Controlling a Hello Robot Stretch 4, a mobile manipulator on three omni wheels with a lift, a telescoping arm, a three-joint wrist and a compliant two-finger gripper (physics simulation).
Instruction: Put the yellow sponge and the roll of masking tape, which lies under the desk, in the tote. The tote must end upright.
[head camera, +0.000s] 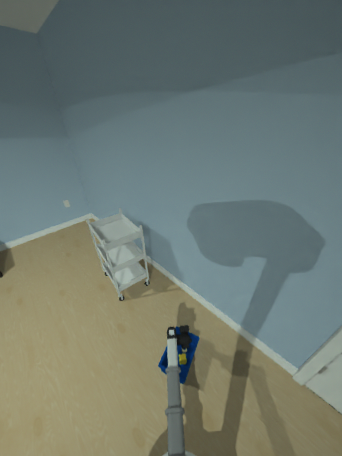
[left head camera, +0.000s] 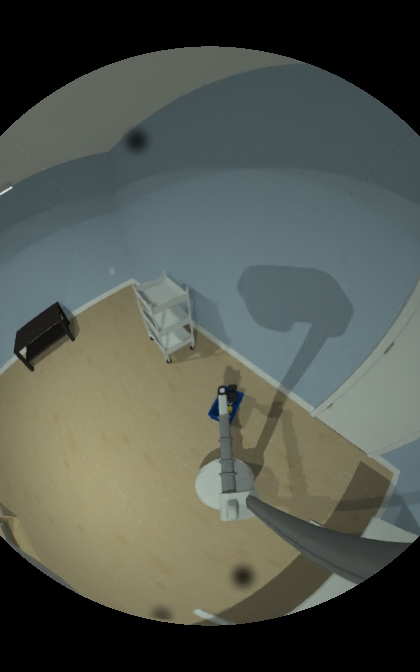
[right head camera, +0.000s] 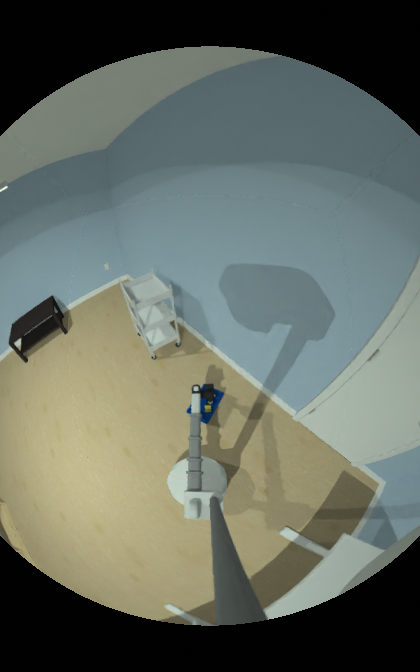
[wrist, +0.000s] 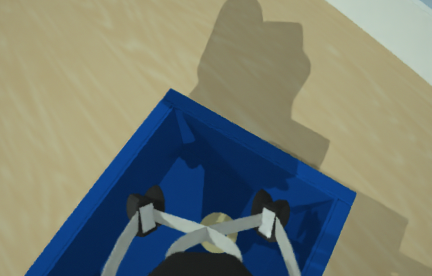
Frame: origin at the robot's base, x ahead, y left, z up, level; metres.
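Seen in the pictures: gripper, fingertip midpoint: (wrist: 208, 204).
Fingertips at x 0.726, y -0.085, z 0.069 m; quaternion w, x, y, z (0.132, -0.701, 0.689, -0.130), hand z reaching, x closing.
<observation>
Pixels of each thing's top centre, then the offset from my fingertips to it. "spot": a spot on its surface instead.
- blue tote at its top centre: (head camera: 179, 350) dx -0.071, dy +0.029, dz +0.024 m
- yellow sponge at its top centre: (head camera: 182, 356) dx -0.100, dy +0.010, dz -0.012 m
- masking tape at its top centre: (wrist: 217, 232) dx -0.021, dy -0.012, dz -0.071 m
- white three-shelf trolley at a spot on its surface: (head camera: 127, 239) spot: dx +0.557, dy +0.434, dz +0.595 m
The blue tote (head camera: 183, 374) (left head camera: 215, 412) (right head camera: 216, 401) (wrist: 260, 144) stands upright on the floor. The yellow sponge (head camera: 183, 359) (left head camera: 230, 409) (right head camera: 208, 408) lies inside it. My gripper (head camera: 184, 338) (left head camera: 231, 395) (right head camera: 208, 395) (wrist: 208, 204) is over the far end of the tote, with its fingers open and wide apart. In the wrist view the beige roll of masking tape (wrist: 219, 218) is inside the tote, below and between the fingers and apart from both. The finger strips and the black gripper body hide part of it. The sponge does not show in the wrist view.
A white three-shelf trolley (head camera: 127, 239) (left head camera: 172, 301) (right head camera: 155, 298) stands near the wall beyond the tote. A dark low table (left head camera: 37, 325) (right head camera: 32, 317) stands at the left wall. The blue wall and its white skirting run to the right of the tote, towards a white door.
</observation>
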